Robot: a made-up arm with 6 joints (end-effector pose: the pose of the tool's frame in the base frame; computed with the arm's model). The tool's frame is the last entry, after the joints.
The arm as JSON. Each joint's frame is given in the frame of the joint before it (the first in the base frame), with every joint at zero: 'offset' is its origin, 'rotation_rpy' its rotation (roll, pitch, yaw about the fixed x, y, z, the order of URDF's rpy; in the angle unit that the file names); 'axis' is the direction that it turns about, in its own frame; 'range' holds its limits. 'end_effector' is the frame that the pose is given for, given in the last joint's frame.
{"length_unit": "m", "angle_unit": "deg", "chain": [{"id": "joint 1", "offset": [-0.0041, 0.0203, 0.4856], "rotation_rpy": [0.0, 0.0, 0.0], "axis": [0.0, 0.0, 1.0], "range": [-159.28, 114.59]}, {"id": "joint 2", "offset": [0.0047, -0.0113, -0.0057], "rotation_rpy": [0.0, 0.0, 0.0], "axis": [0.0, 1.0, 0.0], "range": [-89.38, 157.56]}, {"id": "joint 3", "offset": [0.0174, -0.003, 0.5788], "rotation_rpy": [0.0, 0.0, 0.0], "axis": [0.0, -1.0, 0.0], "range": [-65.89, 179.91]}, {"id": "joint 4", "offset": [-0.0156, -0.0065, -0.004], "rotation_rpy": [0.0, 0.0, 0.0], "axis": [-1.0, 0.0, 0.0], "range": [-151.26, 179.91]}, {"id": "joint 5", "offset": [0.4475, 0.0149, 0.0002], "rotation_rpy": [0.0, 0.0, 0.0], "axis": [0.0, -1.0, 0.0], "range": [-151.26, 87.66]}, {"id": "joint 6", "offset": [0.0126, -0.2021, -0.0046], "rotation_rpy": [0.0, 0.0, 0.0], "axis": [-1.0, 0.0, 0.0], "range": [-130.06, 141.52]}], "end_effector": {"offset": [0.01, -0.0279, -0.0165], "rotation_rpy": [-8.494, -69.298, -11.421]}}
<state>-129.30 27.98 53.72 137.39 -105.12 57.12</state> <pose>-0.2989 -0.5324 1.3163 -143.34 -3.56 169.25</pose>
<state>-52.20 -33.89 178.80 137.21 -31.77 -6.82</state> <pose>-0.2722 0.5511 0.5950 17.25 8.83 94.66</pose>
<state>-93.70 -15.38 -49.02 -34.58 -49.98 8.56</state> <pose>-0.1970 -0.1132 0.6773 8.41 14.88 -101.62</pose>
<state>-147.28 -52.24 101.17 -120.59 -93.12 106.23</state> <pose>0.7054 0.3584 1.1959 -78.78 72.62 69.36</pose>
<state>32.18 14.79 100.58 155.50 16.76 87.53</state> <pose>0.0259 0.2488 1.4850 138.37 -14.90 -19.91</pose>
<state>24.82 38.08 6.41 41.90 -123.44 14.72</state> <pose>0.7956 0.1799 0.8241 -121.49 64.92 -48.54</pose>
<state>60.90 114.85 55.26 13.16 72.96 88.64</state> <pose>0.5685 0.6104 -0.1029 -122.93 -3.29 143.74</pose>
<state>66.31 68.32 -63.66 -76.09 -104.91 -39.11</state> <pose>0.1029 0.1242 0.5195 -130.69 -4.42 -133.65</pose>
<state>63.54 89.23 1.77 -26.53 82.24 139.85</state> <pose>0.4080 0.4210 0.0589 -122.73 43.38 104.30</pose>
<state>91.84 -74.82 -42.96 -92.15 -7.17 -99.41</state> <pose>-0.0188 -0.0576 0.7425 171.39 36.75 113.64</pose>
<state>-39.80 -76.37 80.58 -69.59 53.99 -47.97</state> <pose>-0.7637 0.5418 0.9906 -101.10 -19.83 -102.75</pose>
